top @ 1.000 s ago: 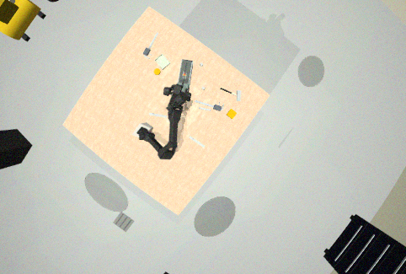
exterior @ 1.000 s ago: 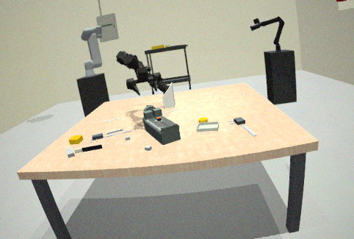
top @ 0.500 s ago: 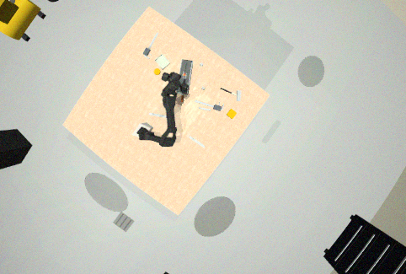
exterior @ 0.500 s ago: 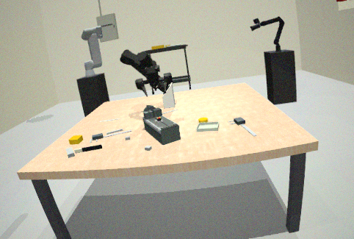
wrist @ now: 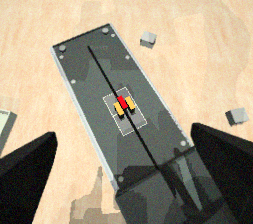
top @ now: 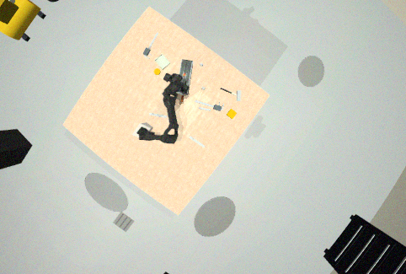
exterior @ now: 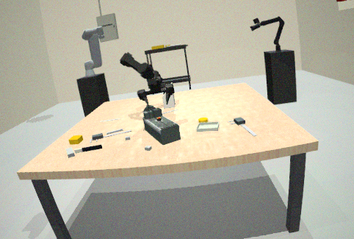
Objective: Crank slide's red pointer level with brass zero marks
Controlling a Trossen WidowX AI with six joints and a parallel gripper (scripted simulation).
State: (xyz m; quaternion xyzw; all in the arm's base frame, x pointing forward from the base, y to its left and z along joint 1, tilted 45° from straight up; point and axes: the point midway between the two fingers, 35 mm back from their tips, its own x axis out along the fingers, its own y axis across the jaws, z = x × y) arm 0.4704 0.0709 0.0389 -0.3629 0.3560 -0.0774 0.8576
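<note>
The crank lies 100 mm behind my gripper tip, 90 mm to the right of it and 60 mm below it. From my gripper tip the other things lie so: red pointer 60 mm below, 40 mm ahead, 10 mm to the left; then brown crank handle 110 mm behind, 100 mm to the right, 80 mm below; then yellow disc 210 mm to the left, 130 mm below, 70 mm behind.
</note>
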